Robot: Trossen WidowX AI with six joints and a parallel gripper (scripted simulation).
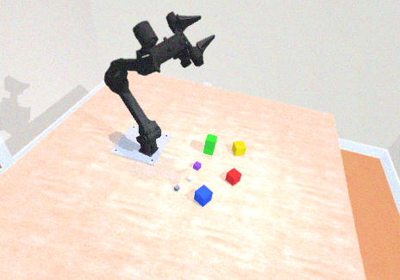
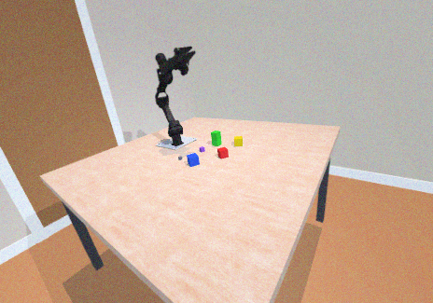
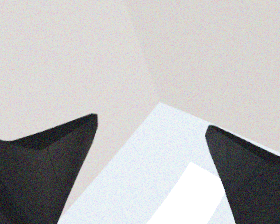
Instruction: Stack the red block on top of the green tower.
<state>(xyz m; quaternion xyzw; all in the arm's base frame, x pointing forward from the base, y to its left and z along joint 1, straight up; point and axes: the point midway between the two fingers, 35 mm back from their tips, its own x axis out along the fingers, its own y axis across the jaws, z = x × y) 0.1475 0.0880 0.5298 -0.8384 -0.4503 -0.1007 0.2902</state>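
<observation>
My gripper tip is 22 cm short of the red block, 8 cm to the left of it and 53 cm above it. Round my gripper tip: small purple cube 6 cm ahead, 9 cm to the right, 54 cm below; yellow block 18 cm ahead, 9 cm to the left, 53 cm below; blue block 15 cm ahead, 22 cm to the right, 53 cm below.
</observation>
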